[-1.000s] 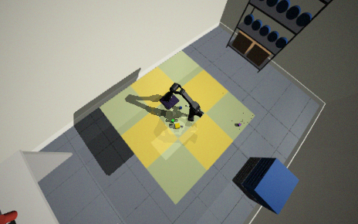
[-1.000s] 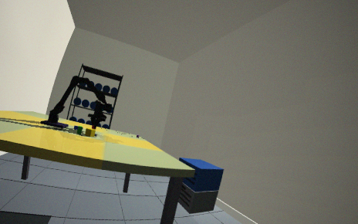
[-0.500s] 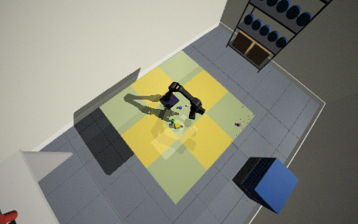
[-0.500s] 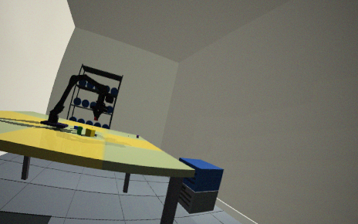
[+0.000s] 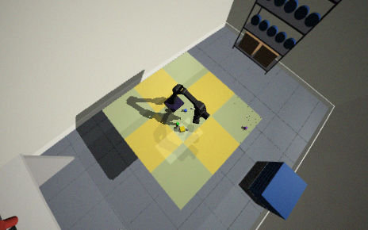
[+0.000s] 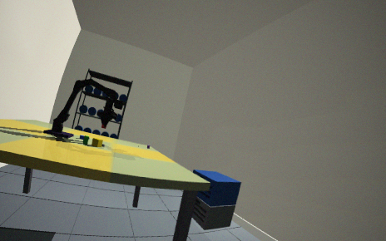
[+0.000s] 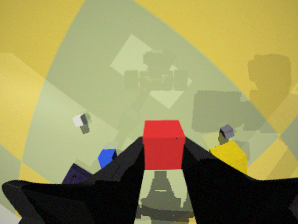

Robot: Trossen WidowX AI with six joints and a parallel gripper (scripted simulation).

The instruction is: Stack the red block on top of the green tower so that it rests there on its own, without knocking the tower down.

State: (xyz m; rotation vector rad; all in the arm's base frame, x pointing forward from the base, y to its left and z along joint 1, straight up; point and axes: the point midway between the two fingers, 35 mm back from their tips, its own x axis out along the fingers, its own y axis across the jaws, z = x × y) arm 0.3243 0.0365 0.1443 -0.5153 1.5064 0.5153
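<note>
The yellow block is 1 cm behind my gripper tip, 17 cm to the right of it and 10 cm below it. Also, from my gripper tip: blue block 14 cm behind, 11 cm below; red block right at my gripper tip; purple block 46 cm ahead, 36 cm to the left, 11 cm below.
</note>
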